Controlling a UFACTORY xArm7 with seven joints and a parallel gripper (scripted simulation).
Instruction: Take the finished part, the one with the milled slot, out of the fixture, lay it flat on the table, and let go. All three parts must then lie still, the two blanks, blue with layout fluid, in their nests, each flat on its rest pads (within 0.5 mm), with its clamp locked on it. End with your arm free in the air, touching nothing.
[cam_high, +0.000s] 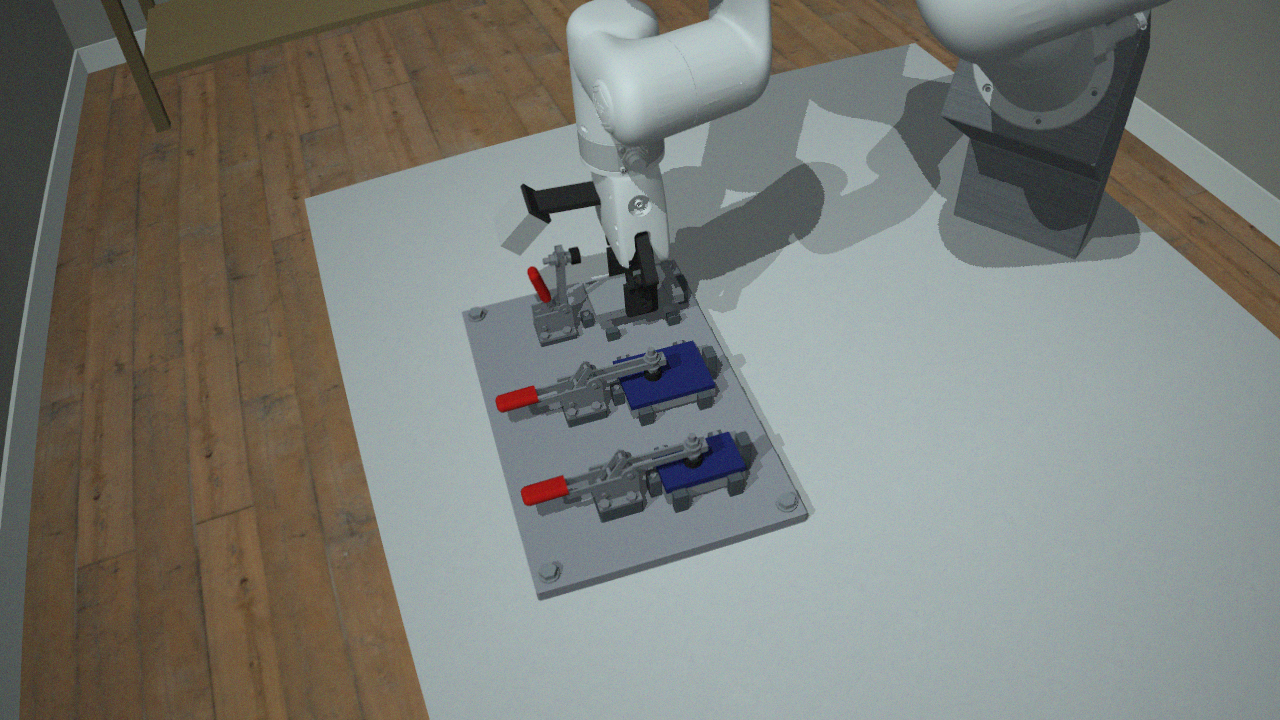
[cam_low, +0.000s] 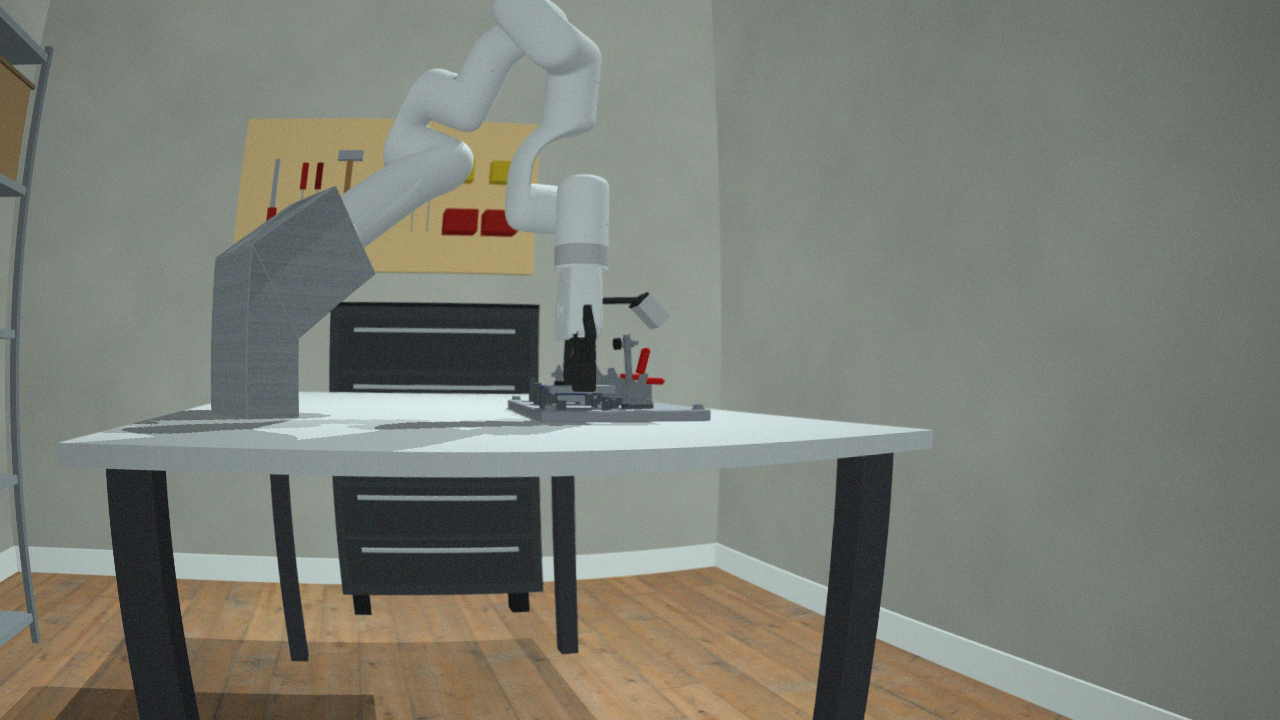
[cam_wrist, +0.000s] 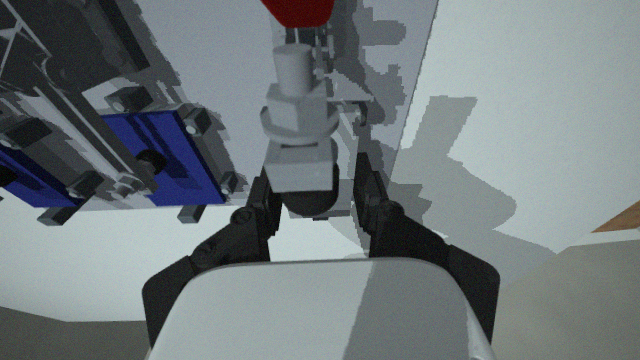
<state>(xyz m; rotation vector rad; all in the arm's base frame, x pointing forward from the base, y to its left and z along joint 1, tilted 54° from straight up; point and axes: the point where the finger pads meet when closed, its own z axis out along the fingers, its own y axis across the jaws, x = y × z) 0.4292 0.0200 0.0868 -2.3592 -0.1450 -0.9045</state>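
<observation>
Right now the toggle clamp is 8 cm ahead of my hand and 3 cm to the left of it. From my hand the other things lie so: grey finished part: 1 cm behind, 1 cm below; grey fixture plate: 1 cm ahead, 12 cm to the left, 5 cm below.
</observation>
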